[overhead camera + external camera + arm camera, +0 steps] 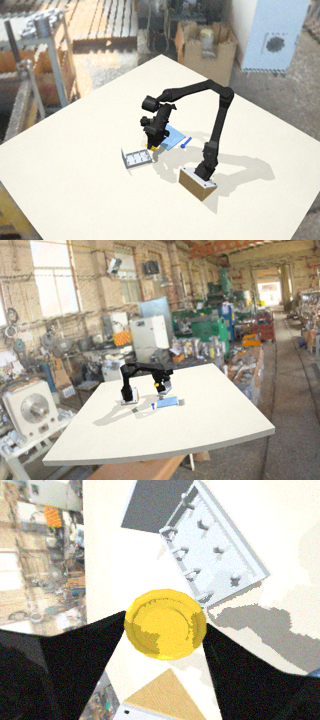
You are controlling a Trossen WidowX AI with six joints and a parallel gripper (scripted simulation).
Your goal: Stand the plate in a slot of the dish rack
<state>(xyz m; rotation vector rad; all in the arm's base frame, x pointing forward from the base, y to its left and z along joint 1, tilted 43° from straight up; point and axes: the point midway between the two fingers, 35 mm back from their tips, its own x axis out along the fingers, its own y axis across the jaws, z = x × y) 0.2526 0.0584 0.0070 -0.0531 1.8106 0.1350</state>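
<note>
My gripper tip is 60 mm above the grey dish rack, 50 mm short of it and 40 mm to the right of it. Round my gripper tip: light blue mat (170 mm to the right, 80 mm below, 60 mm ahead); yellow plate (10 mm to the right, 10 mm above); blue spoon (190 mm to the right, 80 mm below, 50 mm behind).
</note>
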